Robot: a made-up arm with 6 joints.
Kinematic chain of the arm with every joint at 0, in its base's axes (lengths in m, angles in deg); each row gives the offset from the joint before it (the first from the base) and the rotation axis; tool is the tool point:
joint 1: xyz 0 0 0.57 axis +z
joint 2: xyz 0.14 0 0 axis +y
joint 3: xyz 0 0 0.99 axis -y
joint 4: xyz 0 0 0.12 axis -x
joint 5: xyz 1 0 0 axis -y
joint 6: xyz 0.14 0 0 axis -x
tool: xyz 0 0 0
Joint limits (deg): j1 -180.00..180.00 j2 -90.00..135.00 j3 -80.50..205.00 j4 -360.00..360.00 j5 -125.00..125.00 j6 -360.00..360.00
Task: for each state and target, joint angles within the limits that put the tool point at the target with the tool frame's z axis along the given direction. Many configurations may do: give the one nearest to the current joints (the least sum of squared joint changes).
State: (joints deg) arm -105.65 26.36 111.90 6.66 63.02 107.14
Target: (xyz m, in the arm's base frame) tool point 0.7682 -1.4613 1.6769 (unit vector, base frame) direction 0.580 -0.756 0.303
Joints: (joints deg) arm -64.66 79.68 127.24 31.58 70.23 154.92
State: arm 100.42 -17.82 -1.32 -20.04 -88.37 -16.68
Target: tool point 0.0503 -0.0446 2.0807 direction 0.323 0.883 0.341
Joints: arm 123.76 -43.20 15.47 8.54 -125.00 -44.96
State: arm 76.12 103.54 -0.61 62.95 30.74 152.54
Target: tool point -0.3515 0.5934 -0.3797 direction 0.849 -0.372 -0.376
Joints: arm 112.83 86.04 -34.84 77.24 43.36 166.50
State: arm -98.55 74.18 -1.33 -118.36 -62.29 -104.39
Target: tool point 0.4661 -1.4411 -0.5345 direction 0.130 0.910 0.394
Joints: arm -77.07 97.69 21.16 -103.08 -75.24 -127.07
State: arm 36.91 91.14 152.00 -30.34 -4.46 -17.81
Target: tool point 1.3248 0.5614 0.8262 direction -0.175 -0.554 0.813
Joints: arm 22.00 134.89 189.76 -22.36 -27.12 -6.98
